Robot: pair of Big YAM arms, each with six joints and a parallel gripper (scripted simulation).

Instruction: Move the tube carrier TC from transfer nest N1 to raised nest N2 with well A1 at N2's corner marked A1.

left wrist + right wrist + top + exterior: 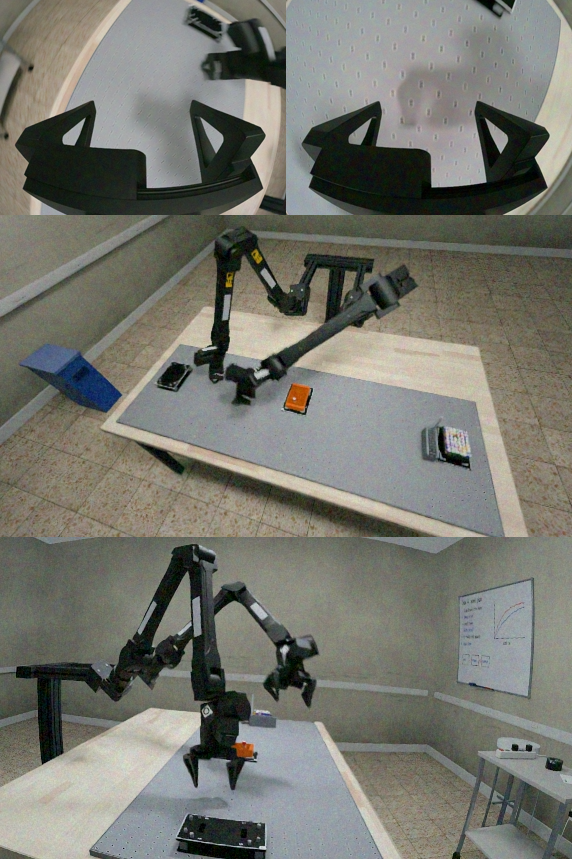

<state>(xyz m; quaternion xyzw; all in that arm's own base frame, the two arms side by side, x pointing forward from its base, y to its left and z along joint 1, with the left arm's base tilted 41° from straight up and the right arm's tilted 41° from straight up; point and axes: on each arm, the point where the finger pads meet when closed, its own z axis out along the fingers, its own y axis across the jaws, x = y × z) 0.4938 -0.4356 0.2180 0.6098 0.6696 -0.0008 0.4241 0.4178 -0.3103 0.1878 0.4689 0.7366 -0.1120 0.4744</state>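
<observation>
Right now my right hand is 10 mm past the orange tube carrier TC, 450 mm to the right of it and 20 mm above it. From my right hand the other things lie so: A1 label (70 mm ahead, 400 mm to the left, 40 mm below); then black raised nest N2 (50 mm ahead, 220 mm to the right, 20 mm below); then vial (30 mm ahead, 440 mm to the left, 10 mm below).
</observation>
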